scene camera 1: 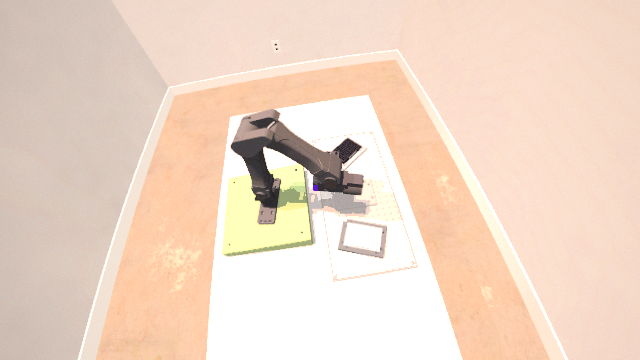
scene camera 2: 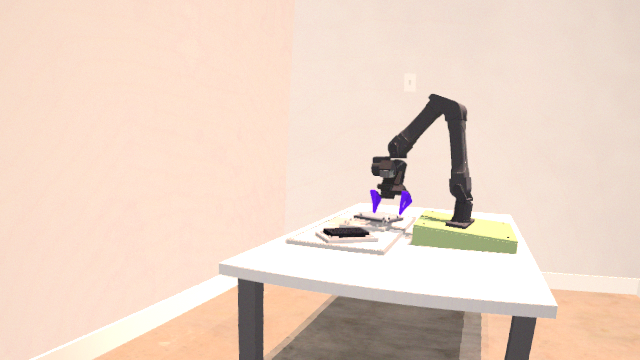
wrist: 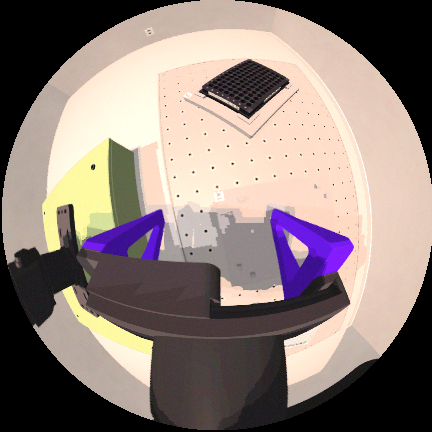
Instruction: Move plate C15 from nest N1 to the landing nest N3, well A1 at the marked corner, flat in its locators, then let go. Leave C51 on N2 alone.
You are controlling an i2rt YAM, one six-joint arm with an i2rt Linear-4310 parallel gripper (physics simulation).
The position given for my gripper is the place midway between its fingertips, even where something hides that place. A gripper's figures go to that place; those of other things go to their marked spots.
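The black well plate (wrist: 245, 87) is 0.24 m from the lens, and the corner-bracket nest (wrist: 248, 127) is 0.21 m from the lens. I find the pale pegboard (wrist: 203, 154) 0.2 m from the lens. My own gripper (wrist: 217, 214) is 0.13 m from the lens. As for the black well plate and the pale pegboard, their marked spots are 0.12 m apart.
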